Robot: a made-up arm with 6 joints.
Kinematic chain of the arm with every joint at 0, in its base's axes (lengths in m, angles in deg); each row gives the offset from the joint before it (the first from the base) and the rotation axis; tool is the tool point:
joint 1: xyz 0 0 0.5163 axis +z
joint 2: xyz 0 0 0 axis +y
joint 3: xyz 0 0 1.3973 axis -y
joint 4: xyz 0 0 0 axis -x
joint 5: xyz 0.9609 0 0 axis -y
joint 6: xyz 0 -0.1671 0 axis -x
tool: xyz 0 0 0
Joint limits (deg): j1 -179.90..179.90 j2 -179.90..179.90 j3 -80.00..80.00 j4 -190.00..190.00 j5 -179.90..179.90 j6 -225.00..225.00
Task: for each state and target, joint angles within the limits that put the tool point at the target. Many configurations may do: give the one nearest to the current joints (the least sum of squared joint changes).
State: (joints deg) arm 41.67 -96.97 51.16 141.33 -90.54 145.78
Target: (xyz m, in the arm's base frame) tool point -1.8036 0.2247 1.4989
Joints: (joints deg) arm -2.66 -85.35 25.06 147.43 -90.54 145.78
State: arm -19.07 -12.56 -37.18 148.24 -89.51 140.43
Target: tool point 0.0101 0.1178 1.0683
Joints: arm -12.40 -32.81 -79.88 134.55 -89.51 140.43
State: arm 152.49 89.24 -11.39 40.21 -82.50 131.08
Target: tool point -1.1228 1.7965 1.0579
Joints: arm 125.20 57.02 36.94 44.98 -82.50 131.08
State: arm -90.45 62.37 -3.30 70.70 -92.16 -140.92
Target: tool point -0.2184 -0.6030 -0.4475
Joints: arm -103.78 102.98 -44.12 65.81 -92.16 -140.92
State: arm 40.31 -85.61 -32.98 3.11 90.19 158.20
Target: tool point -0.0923 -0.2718 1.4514
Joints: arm 35.65 -57.38 -46.62 0.86 90.19 158.20
